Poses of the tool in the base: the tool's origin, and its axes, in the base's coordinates. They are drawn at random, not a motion.
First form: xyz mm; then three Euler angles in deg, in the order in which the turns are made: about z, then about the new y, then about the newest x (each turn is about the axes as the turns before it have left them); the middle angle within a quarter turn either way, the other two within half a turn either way.
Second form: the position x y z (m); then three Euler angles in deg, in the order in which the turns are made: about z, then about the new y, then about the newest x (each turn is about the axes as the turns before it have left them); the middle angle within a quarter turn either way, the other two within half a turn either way. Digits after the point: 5 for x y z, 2 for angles.
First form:
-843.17, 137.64, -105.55, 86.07, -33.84, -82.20
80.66, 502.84, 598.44, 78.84, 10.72, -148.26
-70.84, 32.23, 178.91, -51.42, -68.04, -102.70
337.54, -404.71, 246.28, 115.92, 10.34, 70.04
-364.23, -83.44, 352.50, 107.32, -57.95, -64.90
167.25, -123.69, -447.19, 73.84, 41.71, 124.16
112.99, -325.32, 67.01, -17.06, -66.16, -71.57
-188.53, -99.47, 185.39, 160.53, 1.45, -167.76
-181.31, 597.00, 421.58, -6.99, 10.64, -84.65
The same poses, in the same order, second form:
-0.84317, 0.13764, -0.10555, 86.07, -33.84, -82.20
0.08066, 0.50284, 0.59844, 78.84, 10.72, -148.26
-0.07084, 0.03223, 0.17891, -51.42, -68.04, -102.70
0.33754, -0.40471, 0.24628, 115.92, 10.34, 70.04
-0.36423, -0.08344, 0.35250, 107.32, -57.95, -64.90
0.16725, -0.12369, -0.44719, 73.84, 41.71, 124.16
0.11299, -0.32532, 0.06701, -17.06, -66.16, -71.57
-0.18853, -0.09947, 0.18539, 160.53, 1.45, -167.76
-0.18131, 0.59700, 0.42158, -6.99, 10.64, -84.65

